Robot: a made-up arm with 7 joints.
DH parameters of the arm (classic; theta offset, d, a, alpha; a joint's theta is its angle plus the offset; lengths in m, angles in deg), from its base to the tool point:
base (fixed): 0 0.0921 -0.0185 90
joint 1: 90 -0.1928 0.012 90
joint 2: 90 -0.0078 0.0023 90
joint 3: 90 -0.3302 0.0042 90
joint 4: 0 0.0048 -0.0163 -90
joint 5: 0 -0.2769 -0.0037 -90
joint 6: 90 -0.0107 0.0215 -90
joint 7: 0 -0.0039 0.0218 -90
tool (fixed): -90 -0.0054 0 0
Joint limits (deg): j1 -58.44..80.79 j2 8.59..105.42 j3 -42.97..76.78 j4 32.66..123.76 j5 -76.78..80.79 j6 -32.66..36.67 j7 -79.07..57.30
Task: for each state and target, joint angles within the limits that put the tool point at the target. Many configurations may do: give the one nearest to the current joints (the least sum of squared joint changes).
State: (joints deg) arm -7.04 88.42 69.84 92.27 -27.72 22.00 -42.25
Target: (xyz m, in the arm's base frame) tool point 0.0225 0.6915 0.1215
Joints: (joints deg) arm 13.61 54.65 76.78 81.07 -38.81 36.67 -49.41
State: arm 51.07 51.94 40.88 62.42 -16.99 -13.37 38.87
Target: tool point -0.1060 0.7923 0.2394
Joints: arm 68.04 88.14 60.14 37.15 -19.01 -5.97 35.45
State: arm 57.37 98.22 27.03 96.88 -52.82 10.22 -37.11
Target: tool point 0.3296 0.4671 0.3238
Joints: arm 77.79 47.02 -6.48 78.63 -52.38 8.27 -30.59
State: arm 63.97 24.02 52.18 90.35 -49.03 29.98 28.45
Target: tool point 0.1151 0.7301 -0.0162
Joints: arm 34.66 43.88 76.78 65.66 -53.32 35.33 26.53
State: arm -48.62 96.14 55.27 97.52 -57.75 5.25 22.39
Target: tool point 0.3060 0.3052 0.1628
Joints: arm -52.08 105.42 60.55 122.04 -57.67 4.44 20.63
